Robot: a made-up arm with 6 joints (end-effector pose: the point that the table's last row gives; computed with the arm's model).
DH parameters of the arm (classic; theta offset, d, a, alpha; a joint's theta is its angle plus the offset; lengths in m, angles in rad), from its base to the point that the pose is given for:
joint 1: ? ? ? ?
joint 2: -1.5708 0 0.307 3.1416
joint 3: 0 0 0 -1.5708
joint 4: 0 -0.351 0 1.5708
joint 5: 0 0.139 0 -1.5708
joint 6: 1.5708 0 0 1.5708
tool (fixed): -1.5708 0 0 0
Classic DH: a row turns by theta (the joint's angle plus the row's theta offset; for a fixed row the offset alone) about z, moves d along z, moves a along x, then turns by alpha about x.
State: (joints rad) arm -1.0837 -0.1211 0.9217 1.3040 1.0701 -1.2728
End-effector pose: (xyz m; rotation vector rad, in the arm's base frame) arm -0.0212 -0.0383 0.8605 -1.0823 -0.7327 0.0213
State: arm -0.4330 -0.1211 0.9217 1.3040 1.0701 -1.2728
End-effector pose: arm 0.0063 -0.0433 0.8605 -0.8047 -1.0578 0.5753
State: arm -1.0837 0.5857 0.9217 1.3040 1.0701 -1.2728
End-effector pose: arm 0.1815 -0.4209 0.6831 -0.4629 -0.3944 -0.0272
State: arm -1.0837 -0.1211 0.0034 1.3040 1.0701 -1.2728
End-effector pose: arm 0.1055 -0.2774 0.6664 -0.2785 -0.2914 -0.0406
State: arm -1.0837 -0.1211 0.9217 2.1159 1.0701 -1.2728
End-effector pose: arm 0.0810 0.0010 0.8528 -1.4248 -0.0020 -0.3096
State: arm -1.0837 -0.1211 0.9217 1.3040 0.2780 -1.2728
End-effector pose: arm -0.0212 -0.0383 0.8605 -0.7359 -0.8881 -0.7376
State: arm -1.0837 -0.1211 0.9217 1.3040 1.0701 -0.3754
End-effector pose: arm -0.0212 -0.0383 0.8605 -1.9324 -0.7541 -0.3364
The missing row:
joint 1: 0 0.185 0 -1.5708
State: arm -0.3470 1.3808 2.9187 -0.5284 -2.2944 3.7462
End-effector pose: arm 0.3194 -0.2432 0.5915 2.3264 0.5104 -0.8595
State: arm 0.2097 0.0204 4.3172 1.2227 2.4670 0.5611
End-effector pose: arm -0.0057 -0.0497 0.1181 0.3162 -0.6383 1.0046
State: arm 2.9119 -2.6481 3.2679 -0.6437 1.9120 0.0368
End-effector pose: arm -0.1229 0.1429 -0.2892 1.7042 0.1117 1.6452
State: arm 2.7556 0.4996 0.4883 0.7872 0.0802 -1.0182
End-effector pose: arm -0.4255 0.2788 0.5490 0.1171 0.3128 2.8001
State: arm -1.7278 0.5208 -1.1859 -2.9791 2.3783 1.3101
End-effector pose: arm 0.1225 -0.1033 0.1066 -0.2945 -1.4463 0.6811
